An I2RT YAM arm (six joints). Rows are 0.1 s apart.
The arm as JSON. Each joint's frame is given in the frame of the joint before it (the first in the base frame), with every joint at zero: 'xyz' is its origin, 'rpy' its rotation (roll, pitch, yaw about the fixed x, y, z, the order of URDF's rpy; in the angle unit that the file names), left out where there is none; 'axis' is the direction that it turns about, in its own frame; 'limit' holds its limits. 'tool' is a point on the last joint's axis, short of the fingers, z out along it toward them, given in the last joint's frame.
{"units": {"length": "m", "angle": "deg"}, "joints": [
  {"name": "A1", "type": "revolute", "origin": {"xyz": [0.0, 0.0, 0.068]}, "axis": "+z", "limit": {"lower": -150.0, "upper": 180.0}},
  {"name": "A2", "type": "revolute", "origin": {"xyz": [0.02, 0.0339, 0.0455], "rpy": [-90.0, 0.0, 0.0]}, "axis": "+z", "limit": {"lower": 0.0, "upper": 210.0}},
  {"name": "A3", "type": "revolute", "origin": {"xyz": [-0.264, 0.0, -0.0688], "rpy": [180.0, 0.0, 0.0]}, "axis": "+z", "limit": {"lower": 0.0, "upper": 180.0}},
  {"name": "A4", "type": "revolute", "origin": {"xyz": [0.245, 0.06, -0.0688]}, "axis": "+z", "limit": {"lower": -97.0, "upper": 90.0}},
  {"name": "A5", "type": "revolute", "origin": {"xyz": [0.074, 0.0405, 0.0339], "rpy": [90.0, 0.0, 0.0]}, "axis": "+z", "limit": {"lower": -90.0, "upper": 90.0}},
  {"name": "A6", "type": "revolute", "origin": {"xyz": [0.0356, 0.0, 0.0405], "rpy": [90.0, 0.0, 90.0]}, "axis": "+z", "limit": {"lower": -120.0, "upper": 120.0}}
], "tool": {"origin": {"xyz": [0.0, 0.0, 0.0], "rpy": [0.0, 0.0, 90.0]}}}
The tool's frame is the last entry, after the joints.
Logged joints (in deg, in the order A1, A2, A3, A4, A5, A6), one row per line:
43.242, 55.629, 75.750, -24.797, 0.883, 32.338
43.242, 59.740, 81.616, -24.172, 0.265, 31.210
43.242, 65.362, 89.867, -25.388, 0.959, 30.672
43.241, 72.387, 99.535, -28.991, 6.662, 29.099
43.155, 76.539, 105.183, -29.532, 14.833, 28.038
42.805, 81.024, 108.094, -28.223, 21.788, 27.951
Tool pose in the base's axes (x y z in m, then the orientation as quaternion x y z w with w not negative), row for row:
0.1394, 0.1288, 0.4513, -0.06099, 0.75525, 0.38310, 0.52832
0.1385, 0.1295, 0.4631, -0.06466, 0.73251, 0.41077, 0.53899
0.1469, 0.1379, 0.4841, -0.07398, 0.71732, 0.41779, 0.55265
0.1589, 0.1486, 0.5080, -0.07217, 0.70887, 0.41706, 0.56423
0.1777, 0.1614, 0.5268, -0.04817, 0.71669, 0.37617, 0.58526
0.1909, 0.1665, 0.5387, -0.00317, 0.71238, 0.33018, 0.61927
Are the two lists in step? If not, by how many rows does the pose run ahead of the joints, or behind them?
The pose runs 1 row behind the joints: the pose in row i belongs to the joints in row i - 1.
